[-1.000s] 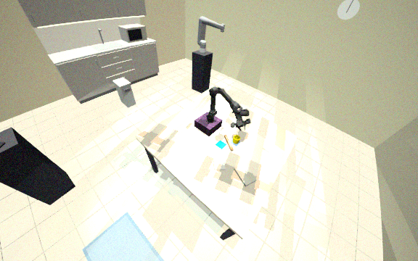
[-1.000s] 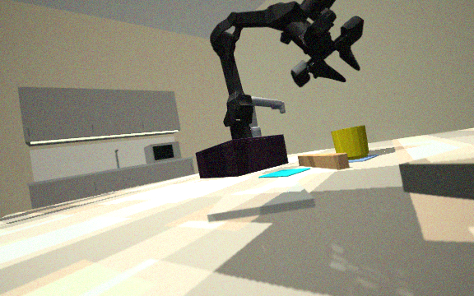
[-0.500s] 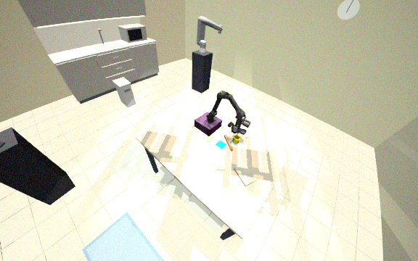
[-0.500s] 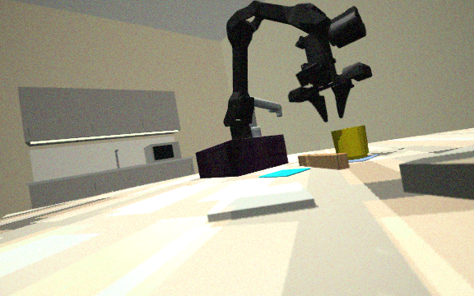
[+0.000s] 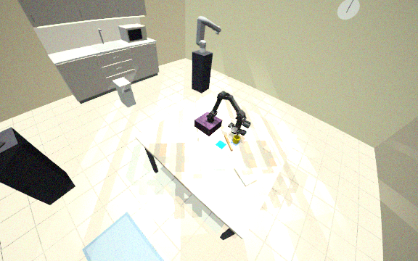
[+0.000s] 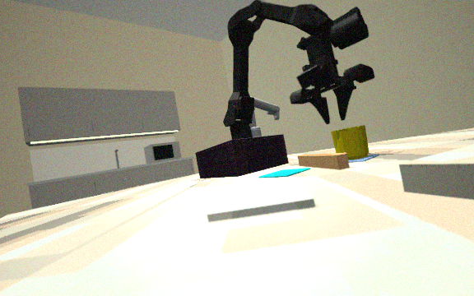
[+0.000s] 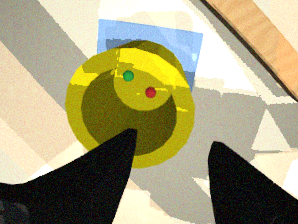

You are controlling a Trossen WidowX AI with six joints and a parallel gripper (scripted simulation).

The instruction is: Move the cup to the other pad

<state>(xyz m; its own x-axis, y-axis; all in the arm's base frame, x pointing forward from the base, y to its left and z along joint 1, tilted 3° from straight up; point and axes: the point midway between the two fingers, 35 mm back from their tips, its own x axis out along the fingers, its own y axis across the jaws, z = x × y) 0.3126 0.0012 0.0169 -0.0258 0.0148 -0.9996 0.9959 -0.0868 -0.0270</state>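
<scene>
The yellow cup lies 20 mm ahead of my gripper tip and 60 mm below it. Also, from my gripper tip: blue marble 30 mm ahead, 20 mm to the right, 80 mm below; green marble 40 mm ahead, 10 mm to the right, 80 mm below; red marble 20 mm ahead, 80 mm below.
</scene>
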